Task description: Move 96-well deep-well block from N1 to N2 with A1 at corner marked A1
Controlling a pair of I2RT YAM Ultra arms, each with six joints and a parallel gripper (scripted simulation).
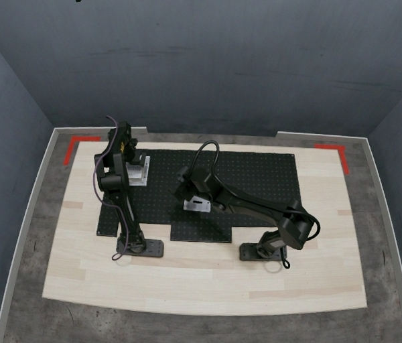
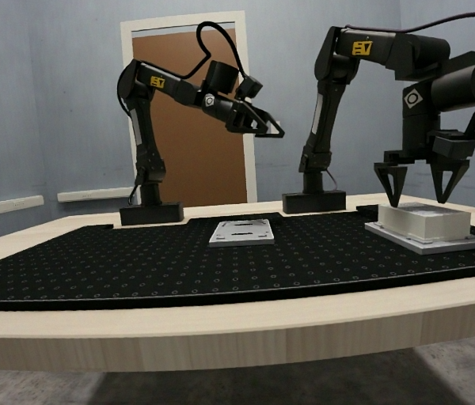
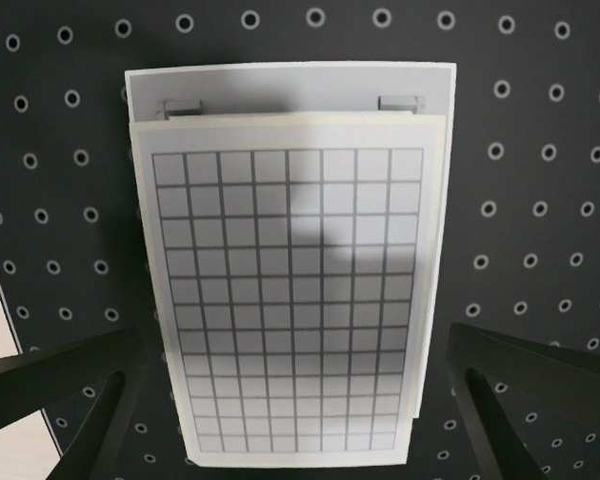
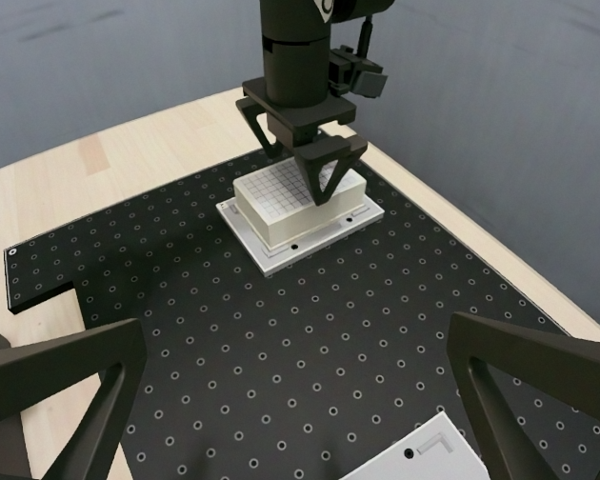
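Note:
My left hand is 3 cm above the white deep-well block.

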